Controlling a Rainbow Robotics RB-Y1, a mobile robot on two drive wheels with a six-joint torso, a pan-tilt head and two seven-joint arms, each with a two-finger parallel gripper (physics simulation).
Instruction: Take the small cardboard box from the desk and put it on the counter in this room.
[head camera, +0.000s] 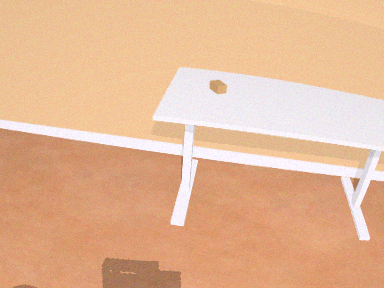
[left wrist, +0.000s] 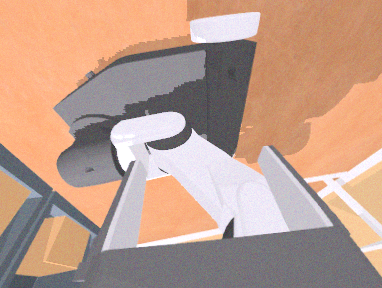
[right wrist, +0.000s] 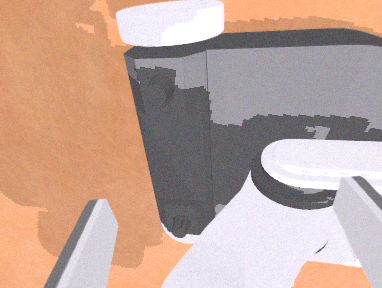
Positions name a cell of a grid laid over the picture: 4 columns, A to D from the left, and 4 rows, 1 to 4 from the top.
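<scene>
My left gripper (left wrist: C3) is visible to me, and so is my right gripper (right wrist: C3). I can also see a white desk (head camera: C2).
</scene>
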